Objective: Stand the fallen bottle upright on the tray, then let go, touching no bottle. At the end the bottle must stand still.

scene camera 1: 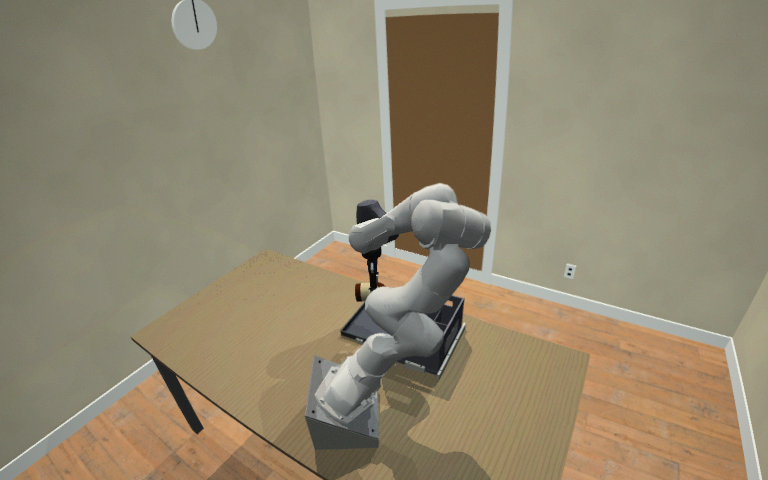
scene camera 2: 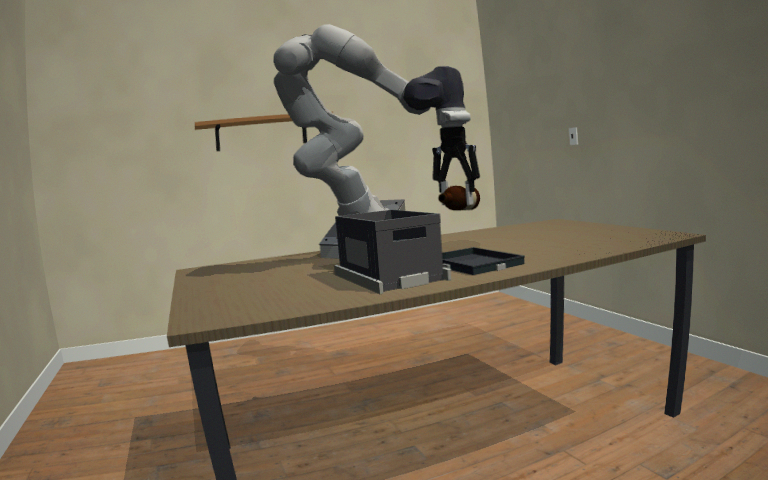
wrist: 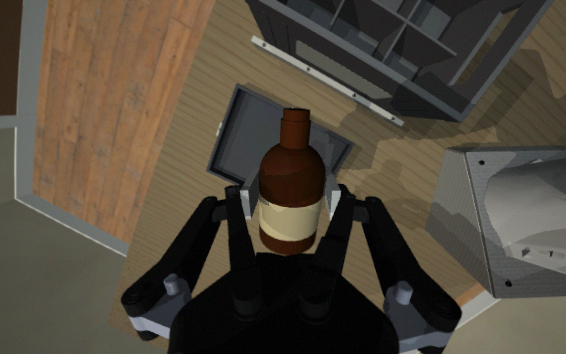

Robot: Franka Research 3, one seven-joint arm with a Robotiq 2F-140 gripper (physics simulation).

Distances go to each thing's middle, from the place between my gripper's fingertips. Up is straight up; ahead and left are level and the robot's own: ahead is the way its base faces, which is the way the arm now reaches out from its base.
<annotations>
I see my gripper 10 mm past the brown bottle point(scene camera 2: 454, 197) and 20 mm below it.
</annotations>
